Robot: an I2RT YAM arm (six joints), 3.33 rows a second.
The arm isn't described. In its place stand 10 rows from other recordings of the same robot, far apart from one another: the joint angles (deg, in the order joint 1, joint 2, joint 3, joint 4, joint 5, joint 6), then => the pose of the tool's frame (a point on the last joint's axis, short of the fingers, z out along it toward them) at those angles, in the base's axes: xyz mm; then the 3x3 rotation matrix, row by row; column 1 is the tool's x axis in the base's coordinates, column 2 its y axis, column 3 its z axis.
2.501 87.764 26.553 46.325 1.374 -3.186 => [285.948, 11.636, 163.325], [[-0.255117, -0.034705, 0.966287], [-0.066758, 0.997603, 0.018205], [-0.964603, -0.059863, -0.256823]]
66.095 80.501 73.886 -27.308 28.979 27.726 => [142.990, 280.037, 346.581], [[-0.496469, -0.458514, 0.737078], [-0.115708, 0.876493, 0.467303], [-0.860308, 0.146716, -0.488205]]
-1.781 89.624 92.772 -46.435 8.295 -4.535 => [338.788, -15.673, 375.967], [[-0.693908, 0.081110, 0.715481], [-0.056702, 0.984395, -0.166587], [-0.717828, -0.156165, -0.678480]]
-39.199 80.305 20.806 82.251 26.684 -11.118 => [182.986, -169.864, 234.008], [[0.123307, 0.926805, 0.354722], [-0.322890, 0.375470, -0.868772], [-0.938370, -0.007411, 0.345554]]
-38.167 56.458 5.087 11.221 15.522 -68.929 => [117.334, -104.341, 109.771], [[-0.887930, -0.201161, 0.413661], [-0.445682, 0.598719, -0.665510], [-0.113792, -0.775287, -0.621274]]
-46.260 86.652 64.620 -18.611 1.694 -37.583 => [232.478, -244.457, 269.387], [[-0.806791, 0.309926, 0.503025], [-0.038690, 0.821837, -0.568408], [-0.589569, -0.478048, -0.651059]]
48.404 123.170 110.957 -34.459 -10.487 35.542 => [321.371, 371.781, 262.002], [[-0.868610, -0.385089, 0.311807], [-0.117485, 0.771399, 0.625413], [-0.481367, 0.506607, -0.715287]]
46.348 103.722 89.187 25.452 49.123 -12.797 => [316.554, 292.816, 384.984], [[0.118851, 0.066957, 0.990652], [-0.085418, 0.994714, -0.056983], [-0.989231, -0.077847, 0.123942]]
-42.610 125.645 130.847 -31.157 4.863 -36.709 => [373.916, -348.054, 362.093], [[-0.694988, 0.393219, 0.601973], [-0.169963, 0.723642, -0.668921], [-0.698645, -0.567205, -0.436090]]
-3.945 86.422 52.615 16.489 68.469 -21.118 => [320.555, -55.300, 264.608], [[-0.605320, 0.743005, 0.285539], [-0.090798, 0.291931, -0.952120], [-0.790787, -0.602263, -0.109248]]
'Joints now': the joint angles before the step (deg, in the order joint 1, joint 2, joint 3, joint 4, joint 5, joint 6). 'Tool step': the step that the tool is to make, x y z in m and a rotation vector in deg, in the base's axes. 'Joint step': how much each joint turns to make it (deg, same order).
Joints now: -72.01 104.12 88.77 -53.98 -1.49 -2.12
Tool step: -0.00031 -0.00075 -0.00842 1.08 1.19 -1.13
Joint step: 0.03 0.76 -0.75 0.13 1.15 0.82
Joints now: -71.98 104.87 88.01 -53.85 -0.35 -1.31
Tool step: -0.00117 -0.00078 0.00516 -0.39 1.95 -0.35
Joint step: -0.02 0.13 1.36 -1.47 1.97 -0.34
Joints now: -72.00 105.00 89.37 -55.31 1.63 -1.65
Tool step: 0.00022 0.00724 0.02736 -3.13 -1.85 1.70
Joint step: 0.26 -2.90 2.06 -1.39 -1.25 -1.07
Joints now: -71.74 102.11 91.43 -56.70 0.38 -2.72
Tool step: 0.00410 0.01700 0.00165 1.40 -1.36 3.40
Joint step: 1.25 -2.90 -2.95 -0.86 -2.42 -1.34
